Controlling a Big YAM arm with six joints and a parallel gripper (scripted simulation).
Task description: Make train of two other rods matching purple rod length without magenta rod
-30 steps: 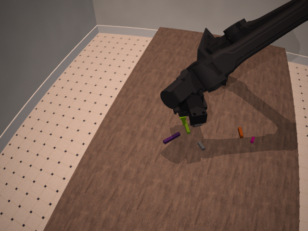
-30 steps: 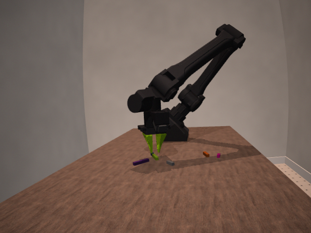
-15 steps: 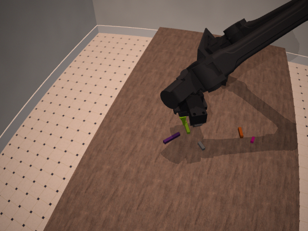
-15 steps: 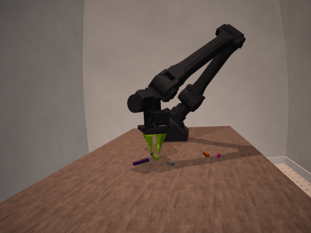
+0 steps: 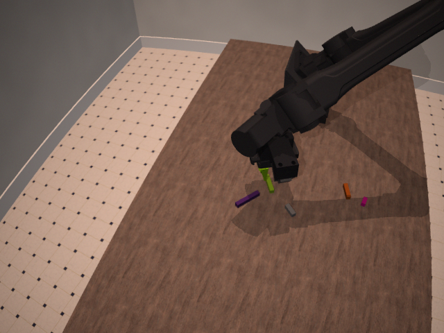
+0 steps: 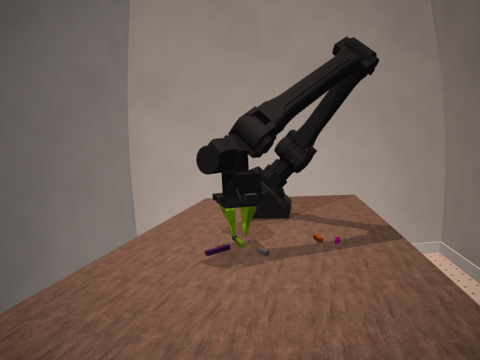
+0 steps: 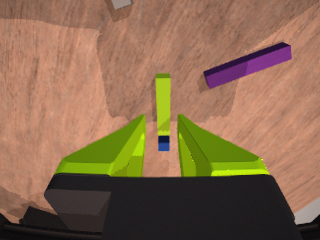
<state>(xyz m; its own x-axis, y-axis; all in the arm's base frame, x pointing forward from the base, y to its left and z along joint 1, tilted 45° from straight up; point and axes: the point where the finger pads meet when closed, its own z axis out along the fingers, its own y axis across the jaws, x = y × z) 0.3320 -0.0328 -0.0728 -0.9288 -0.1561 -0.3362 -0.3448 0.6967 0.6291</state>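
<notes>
My hand is 20 mm above the lime rod. Also, from my hand: grey rod 70 mm ahead, 50 mm to the left, 20 mm below; blue rod 30 mm behind, 20 mm below, 10 mm to the right; purple rod 60 mm ahead, 40 mm to the right, 20 mm below.
</notes>
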